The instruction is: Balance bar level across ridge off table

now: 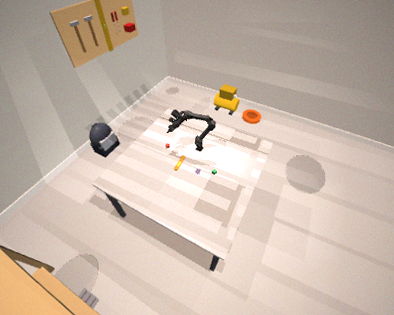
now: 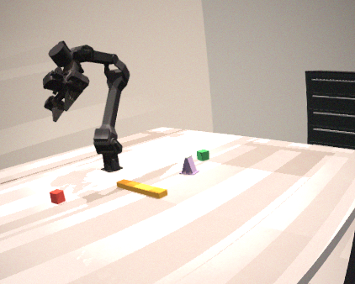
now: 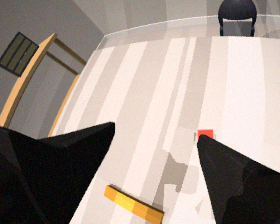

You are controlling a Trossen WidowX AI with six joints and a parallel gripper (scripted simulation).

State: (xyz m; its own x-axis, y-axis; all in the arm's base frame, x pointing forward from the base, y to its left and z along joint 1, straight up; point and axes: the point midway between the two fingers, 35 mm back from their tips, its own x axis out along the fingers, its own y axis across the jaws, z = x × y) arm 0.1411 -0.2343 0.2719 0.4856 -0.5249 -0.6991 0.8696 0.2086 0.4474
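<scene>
Now: gripper tip 24 cm above the orange-yellow bar, 18 cm to the right of it and 11 cm short of it. From my gripper tip the other things lie so: red cube (23 cm below, 5 cm to the right, 2 cm behind); green cube (52 cm to the left, 23 cm below, 5 cm ahead).
</scene>
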